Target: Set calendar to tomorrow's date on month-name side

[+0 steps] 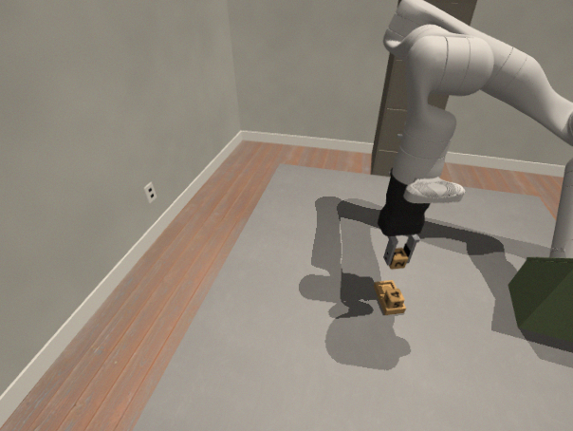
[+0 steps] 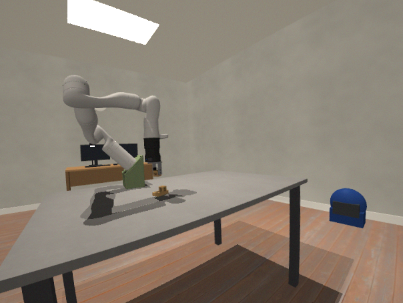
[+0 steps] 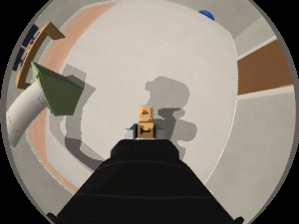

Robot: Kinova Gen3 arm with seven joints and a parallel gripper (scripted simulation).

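The tray is 120 mm below my hand, 10 mm to the left of it and 10 mm behind it.
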